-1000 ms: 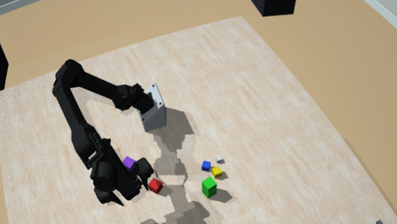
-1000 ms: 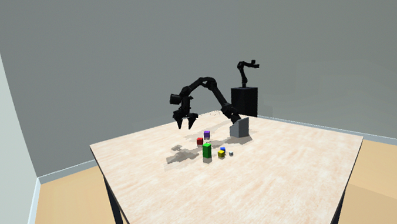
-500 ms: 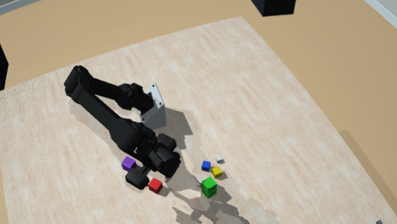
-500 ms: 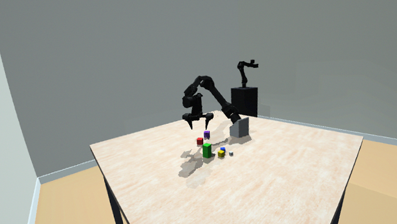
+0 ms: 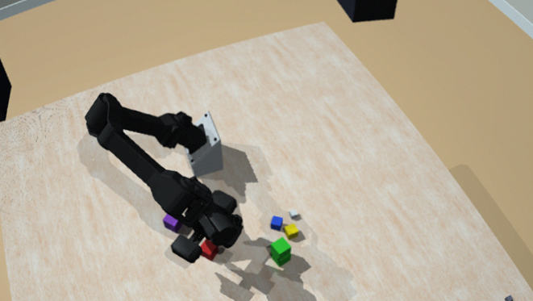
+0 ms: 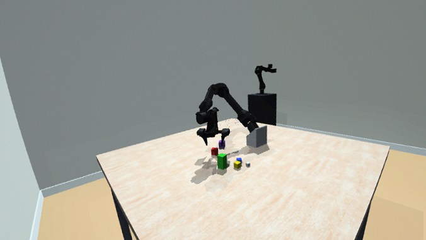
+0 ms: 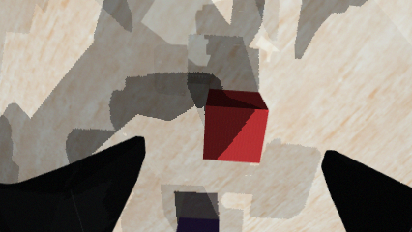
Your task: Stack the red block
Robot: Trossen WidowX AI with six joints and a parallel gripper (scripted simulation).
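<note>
Right now my gripper tip is 40 mm above the red block. The rest, counted from my gripper tip: blue block 180 mm to the left, 40 mm below, 40 mm behind; then purple block 100 mm behind, 70 mm to the right, 30 mm below; then yellow block 210 mm to the left, 40 mm below.
</note>
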